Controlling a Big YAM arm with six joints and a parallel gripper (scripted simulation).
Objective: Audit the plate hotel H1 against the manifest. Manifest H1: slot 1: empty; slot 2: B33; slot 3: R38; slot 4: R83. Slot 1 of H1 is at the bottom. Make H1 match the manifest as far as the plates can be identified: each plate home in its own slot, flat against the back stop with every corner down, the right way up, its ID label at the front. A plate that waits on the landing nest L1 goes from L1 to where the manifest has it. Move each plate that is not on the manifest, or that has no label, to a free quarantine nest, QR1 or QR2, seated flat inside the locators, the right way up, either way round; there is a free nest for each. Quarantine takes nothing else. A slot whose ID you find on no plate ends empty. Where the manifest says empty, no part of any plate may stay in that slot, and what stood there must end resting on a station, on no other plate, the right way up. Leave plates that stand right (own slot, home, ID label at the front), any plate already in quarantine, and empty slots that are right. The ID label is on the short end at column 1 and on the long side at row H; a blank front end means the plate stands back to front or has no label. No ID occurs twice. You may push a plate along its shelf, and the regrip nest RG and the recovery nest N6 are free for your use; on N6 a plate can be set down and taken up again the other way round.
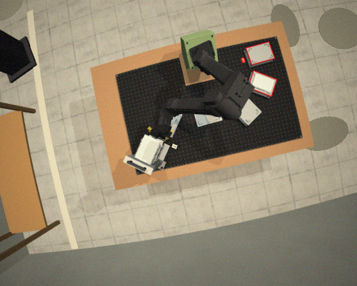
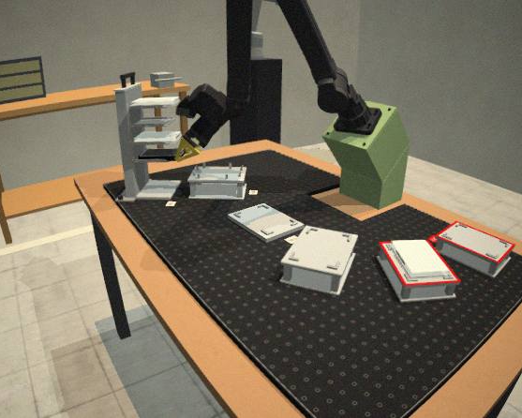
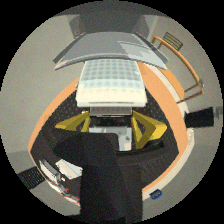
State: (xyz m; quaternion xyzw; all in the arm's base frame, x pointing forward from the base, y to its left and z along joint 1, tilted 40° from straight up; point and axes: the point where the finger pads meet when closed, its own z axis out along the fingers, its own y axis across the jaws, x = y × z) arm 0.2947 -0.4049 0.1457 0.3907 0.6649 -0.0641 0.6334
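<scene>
Now: hand 4 cm short of the dark plate and 5 cm to the left of it. Also, from my hand: flat nest: 33 cm to the left, 11 cm below; then plate hotel H1: 9 cm ahead, 12 cm to the right, 4 cm above; then N6 tag: 2 cm ahead, 43 cm to the left, 12 cm below.
</scene>
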